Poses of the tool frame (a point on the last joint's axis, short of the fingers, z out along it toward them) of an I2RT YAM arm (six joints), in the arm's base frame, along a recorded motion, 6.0 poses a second.
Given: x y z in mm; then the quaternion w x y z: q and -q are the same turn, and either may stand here.
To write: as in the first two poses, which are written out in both.
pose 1, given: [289.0 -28.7 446.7 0.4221 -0.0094 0.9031 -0.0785]
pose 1, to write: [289.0 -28.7 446.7 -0.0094 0.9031 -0.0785 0.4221]
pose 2, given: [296.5 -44.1 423.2 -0.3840 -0.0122 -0.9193 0.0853]
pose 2, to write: [296.5 -44.1 423.2 0.0122 0.9193 -0.0853 0.3840]
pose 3, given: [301.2 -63.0 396.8 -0.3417 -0.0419 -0.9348 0.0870]
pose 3, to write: [301.2 -63.0 396.8 0.0419 0.9348 -0.0870 0.3417]
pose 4, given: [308.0 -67.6 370.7 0.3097 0.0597 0.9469 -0.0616]
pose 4, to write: [308.0 -67.6 370.7 0.0597 0.9469 -0.0616 0.3097]
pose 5, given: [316.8 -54.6 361.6 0.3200 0.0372 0.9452 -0.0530]
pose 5, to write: [316.8 -54.6 361.6 0.0372 0.9452 -0.0530 0.3200]
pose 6, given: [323.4 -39.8 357.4 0.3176 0.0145 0.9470 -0.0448]
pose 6, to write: [323.4 -39.8 357.4 0.0145 0.9470 -0.0448 0.3176]
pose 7, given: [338.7 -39.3 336.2 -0.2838 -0.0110 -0.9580 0.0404]
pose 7, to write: [338.7 -39.3 336.2 0.0110 0.9580 -0.0404 0.2838]
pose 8, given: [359.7 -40.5 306.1 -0.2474 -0.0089 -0.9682 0.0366]
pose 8, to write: [359.7 -40.5 306.1 0.0089 0.9682 -0.0366 0.2474]
